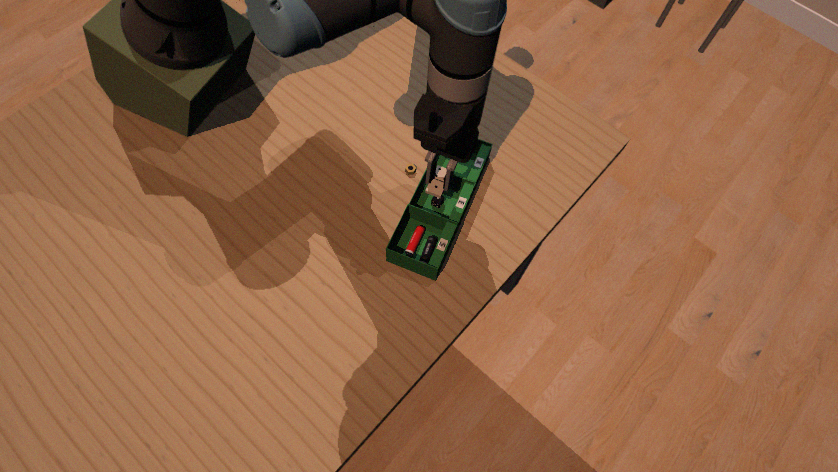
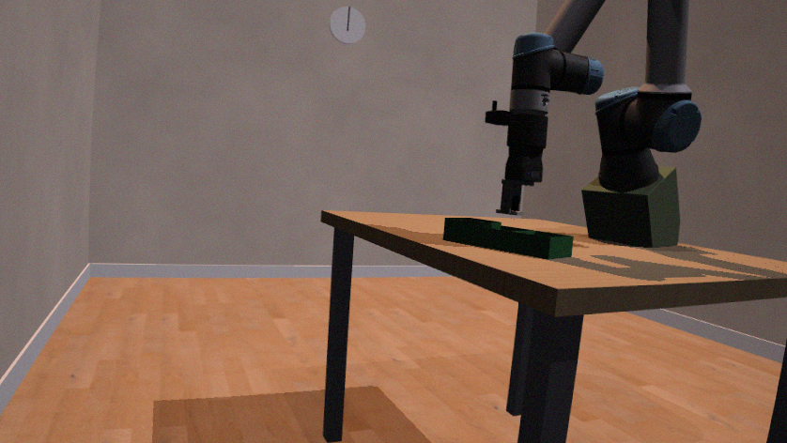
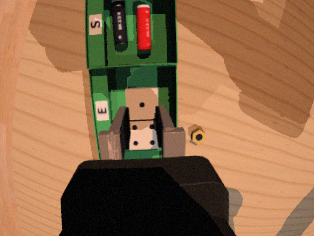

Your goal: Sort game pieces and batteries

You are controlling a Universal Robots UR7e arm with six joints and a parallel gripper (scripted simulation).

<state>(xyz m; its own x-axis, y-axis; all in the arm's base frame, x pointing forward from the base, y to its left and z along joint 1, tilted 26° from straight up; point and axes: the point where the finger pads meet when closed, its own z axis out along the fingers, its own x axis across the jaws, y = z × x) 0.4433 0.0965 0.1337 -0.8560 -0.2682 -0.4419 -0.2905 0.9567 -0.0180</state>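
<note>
My hand is 60 mm above the green three-compartment bin and 10 mm short of it. From my hand the other things lie so: red battery: 80 mm to the right, 70 mm below, 20 mm ahead; then domino: 10 mm below; then black die: 70 mm below.
</note>
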